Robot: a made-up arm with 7 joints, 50 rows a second.
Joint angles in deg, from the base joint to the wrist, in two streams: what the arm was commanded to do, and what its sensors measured. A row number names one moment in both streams.
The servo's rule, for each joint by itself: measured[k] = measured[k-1] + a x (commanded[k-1-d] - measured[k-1]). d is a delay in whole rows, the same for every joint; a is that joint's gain. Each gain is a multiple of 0.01, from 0.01 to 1. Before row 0 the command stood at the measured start. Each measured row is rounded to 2 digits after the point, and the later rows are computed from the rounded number. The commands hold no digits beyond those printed.
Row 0, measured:
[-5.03 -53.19 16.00 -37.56 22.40 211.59 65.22]
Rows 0 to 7, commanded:
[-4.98 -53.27 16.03 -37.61 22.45 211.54 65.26]
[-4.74 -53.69 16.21 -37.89 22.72 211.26 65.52]
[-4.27 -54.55 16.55 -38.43 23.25 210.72 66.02]
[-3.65 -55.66 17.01 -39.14 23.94 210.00 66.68]
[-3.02 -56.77 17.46 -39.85 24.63 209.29 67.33]
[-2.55 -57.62 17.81 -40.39 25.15 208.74 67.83]
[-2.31 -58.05 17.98 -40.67 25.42 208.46 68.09]
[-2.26 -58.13 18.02 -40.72 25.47 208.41 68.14]
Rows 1 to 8, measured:
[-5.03 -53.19 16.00 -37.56 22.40 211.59 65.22]
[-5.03 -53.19 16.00 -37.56 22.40 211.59 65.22]
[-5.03 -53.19 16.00 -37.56 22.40 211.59 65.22]
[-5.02 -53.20 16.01 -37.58 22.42 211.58 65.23]
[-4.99 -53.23 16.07 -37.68 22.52 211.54 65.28]
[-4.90 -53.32 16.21 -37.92 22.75 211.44 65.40]
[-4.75 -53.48 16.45 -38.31 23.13 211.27 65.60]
[-4.54 -53.71 16.75 -38.80 23.61 211.03 65.88]
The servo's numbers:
d 3
a 0.12 0.07 0.30 0.32 0.32 0.12 0.16

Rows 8 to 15, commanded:
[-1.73 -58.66 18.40 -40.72 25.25 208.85 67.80]
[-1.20 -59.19 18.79 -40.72 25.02 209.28 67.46]
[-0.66 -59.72 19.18 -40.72 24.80 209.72 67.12]
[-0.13 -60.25 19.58 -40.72 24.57 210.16 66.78]
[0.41 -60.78 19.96 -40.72 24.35 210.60 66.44]
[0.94 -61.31 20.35 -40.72 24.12 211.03 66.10]
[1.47 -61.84 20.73 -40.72 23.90 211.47 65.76]
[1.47 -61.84 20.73 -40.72 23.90 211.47 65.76]
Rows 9 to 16, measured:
[-4.30 -53.98 17.07 -39.31 24.10 210.76 66.19]
[-4.06 -54.26 17.34 -39.75 24.52 210.48 66.49]
[-3.84 -54.53 17.54 -40.06 24.82 210.23 66.75]
[-3.59 -54.82 17.80 -40.27 24.96 210.06 66.92]
[-3.30 -55.13 18.10 -40.41 24.98 209.97 67.01]
[-2.98 -55.45 18.42 -40.51 24.92 209.94 67.03]
[-2.64 -55.79 18.77 -40.58 24.81 209.97 66.99]
[-2.27 -56.14 19.13 -40.62 24.66 210.05 66.90]

